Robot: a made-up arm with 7 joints.
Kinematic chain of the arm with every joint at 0, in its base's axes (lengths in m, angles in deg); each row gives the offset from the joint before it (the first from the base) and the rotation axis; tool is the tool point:
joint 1: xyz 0 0 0.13 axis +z
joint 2: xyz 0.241 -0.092 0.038 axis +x
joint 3: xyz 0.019 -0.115 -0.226 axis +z
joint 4: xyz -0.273 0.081 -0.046 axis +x
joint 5: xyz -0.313 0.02 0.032 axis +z
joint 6: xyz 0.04 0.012 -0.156 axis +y
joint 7: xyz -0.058 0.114 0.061 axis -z
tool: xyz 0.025 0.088 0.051
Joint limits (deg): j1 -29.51..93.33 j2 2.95..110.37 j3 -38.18..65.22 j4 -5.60..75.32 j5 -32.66..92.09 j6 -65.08..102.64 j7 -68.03..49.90
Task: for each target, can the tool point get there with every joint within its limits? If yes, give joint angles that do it. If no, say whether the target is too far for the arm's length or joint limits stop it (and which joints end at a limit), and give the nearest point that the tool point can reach.
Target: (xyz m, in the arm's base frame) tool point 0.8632 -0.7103 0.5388
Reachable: no: joint limits stop it (at a limit: joint 2, joint 3, joint 4, joint 6) | nearest point 0.6295 -0.5180 0.0869 | short by 0.544 m
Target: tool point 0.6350 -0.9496 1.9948
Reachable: no: too far | nearest point 0.0828 -0.1987 0.8202 | short by 1.499 m
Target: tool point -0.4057 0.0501 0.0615
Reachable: yes | joints -11.90 84.25 14.90 63.03 12.29 10.63 -24.04
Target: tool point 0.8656 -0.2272 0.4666
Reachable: no: joint limits stop it (at a limit: joint 2, joint 3, joint 4, joint 6) | nearest point 0.7351 -0.1930 0.1155 | short by 0.376 m
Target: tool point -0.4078 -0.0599 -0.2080
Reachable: yes | joints 4.35 84.43 37.75 68.72 13.83 -47.21 12.77
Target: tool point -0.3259 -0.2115 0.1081
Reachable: yes | joints 43.17 52.37 9.72 38.84 -2.72 -38.62 24.94
